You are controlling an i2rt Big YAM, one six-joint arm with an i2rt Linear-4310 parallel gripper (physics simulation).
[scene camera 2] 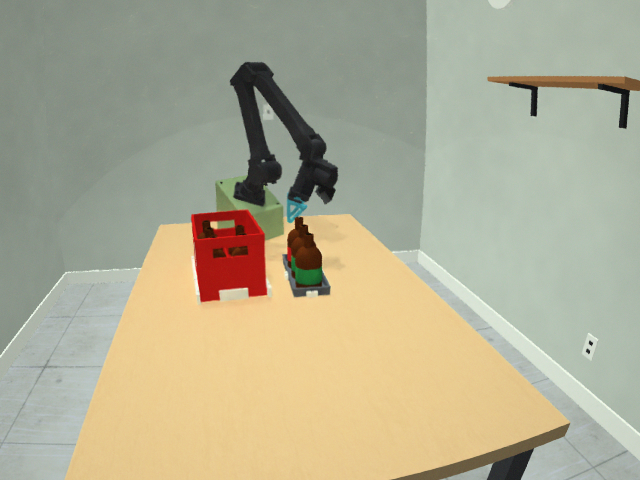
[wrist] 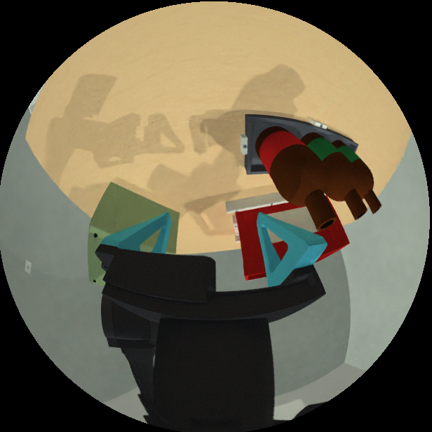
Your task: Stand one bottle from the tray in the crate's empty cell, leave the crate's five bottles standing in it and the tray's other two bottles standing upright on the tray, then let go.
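Where they show: gripper, fingertip midpoint: (scene camera 2: pixel 289 219); arm's base at its link origin: (scene camera 2: pixel 248 195).
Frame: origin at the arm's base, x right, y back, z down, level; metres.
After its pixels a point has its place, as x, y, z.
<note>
My gripper (scene camera 2: pixel 295 221) @[-0.147, -0.209, 0.040] (wrist: pixel 213 216) is open and empty, its blue fingers spread wide. In the scene view it hangs above and just behind the tray's back end. Three brown bottles stand upright in a row on the dark grey tray (scene camera 2: pixel 315 291) @[-0.207, -0.545, 0.149] (wrist: pixel 253 142): a red-labelled bottle (wrist: pixel 295 162) at the back and two green-labelled ones, the nearest bottle (scene camera 2: pixel 308 260) @[-0.190, -0.524, 0.067] being at the front. The red crate (scene camera 2: pixel 232 273) @[0.014, -0.547, 0.091] (wrist: pixel 246 250) stands left of the tray in the scene view. Some brown bottle necks (scene camera 2: pixel 240 232) @[-0.002, -0.420, 0.017] show inside it; its walls hide the rest and the empty cell.
The arm's green base block (scene camera 2: pixel 271 219) @[-0.085, -0.025, 0.090] (wrist: pixel 112 215) stands behind the crate at the table's back edge. White brackets (scene camera 2: pixel 233 294) @[0.014, -0.559, 0.147] sit at the crate's foot on the wooden table (scene camera 2: pixel 310 372) @[-0.167, -0.905, 0.165]. A wooden shelf (scene camera 2: pixel 563 81) is on the right wall.
</note>
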